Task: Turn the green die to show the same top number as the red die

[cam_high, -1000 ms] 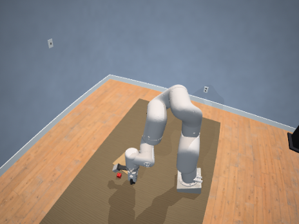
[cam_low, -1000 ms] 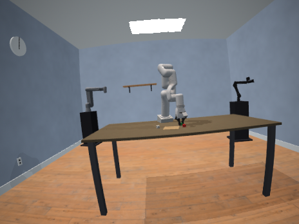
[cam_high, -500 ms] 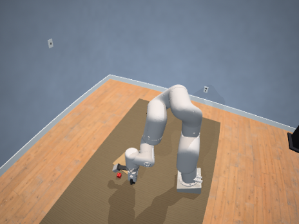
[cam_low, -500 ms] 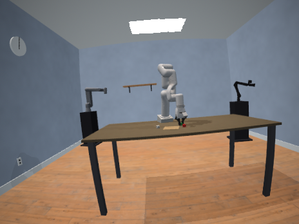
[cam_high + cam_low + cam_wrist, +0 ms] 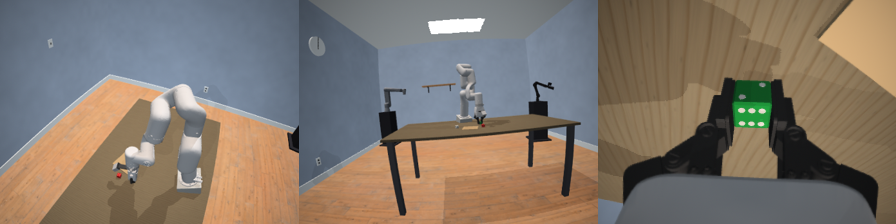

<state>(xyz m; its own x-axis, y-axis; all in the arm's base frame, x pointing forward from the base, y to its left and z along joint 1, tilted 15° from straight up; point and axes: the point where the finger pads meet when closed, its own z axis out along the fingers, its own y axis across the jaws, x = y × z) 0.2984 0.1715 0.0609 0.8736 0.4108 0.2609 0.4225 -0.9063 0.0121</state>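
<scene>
The tan mat lies 120 mm ahead of my hand, 90 mm to the right of it and 30 mm below it. The rest, counted from my hand: white die (220 mm to the right, 90 mm ahead, 20 mm below); green die (10 mm below); red die (90 mm ahead, 20 mm to the left, 20 mm below).
</scene>
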